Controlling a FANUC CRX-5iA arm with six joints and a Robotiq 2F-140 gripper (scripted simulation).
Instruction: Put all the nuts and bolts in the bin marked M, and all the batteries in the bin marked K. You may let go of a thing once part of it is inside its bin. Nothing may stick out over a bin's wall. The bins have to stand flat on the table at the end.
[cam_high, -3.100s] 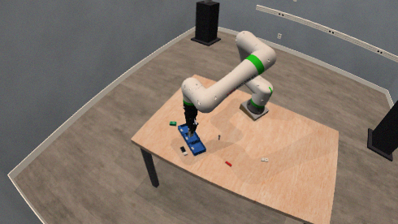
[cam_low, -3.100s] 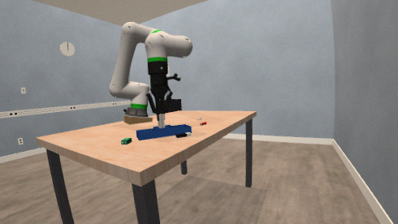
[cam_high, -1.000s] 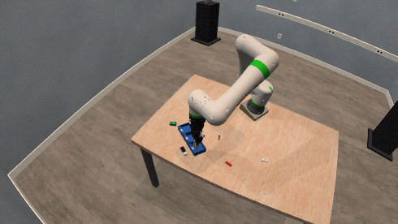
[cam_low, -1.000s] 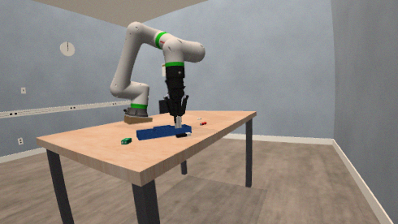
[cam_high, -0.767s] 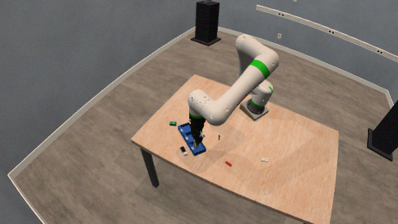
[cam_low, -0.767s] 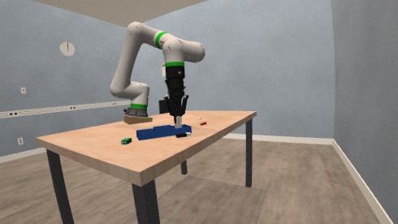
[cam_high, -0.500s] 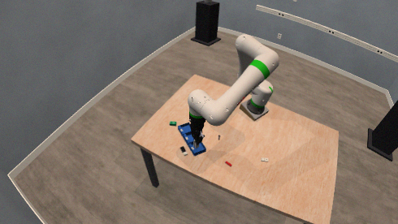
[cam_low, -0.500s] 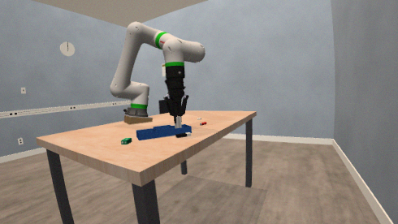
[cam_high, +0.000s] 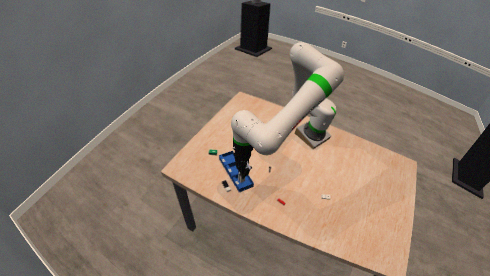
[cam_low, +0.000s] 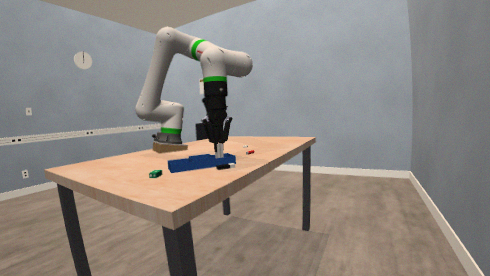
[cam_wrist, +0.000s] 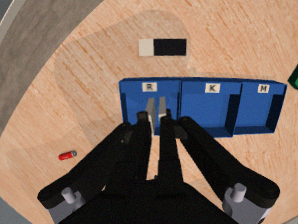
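Now: the small dark bolt 17 cm behind my hand, 7 cm to the left of it and 4 cm below it. Also, from my hand: red battery (2 cm behind, 23 cm to the left, 4 cm below); green battery (5 cm behind, 26 cm to the right, 4 cm below); joined blue bins (3 cm behind, 7 cm to the right, 3 cm below).
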